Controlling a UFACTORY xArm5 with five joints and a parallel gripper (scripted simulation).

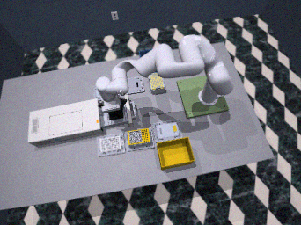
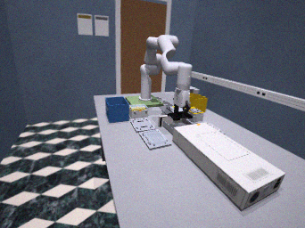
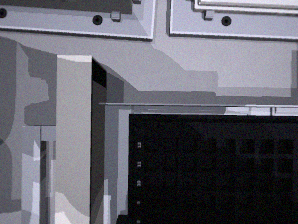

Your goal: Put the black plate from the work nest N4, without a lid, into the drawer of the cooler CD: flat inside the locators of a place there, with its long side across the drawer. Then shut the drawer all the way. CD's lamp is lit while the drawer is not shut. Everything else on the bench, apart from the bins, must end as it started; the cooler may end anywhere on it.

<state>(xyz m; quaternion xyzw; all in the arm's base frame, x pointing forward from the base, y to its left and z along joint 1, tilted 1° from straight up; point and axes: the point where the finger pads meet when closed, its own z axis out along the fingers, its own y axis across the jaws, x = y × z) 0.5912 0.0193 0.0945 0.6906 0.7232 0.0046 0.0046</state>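
Now: the cooler drawer 70 mm below my hand and 30 mm ahead of it. From my hand the other things lie so: clear plate: 180 mm to the right, 90 mm below, 70 mm ahead; then black plate: 10 mm below; then white cooler CD: 180 mm ahead, 70 mm below, 10 mm to the left.
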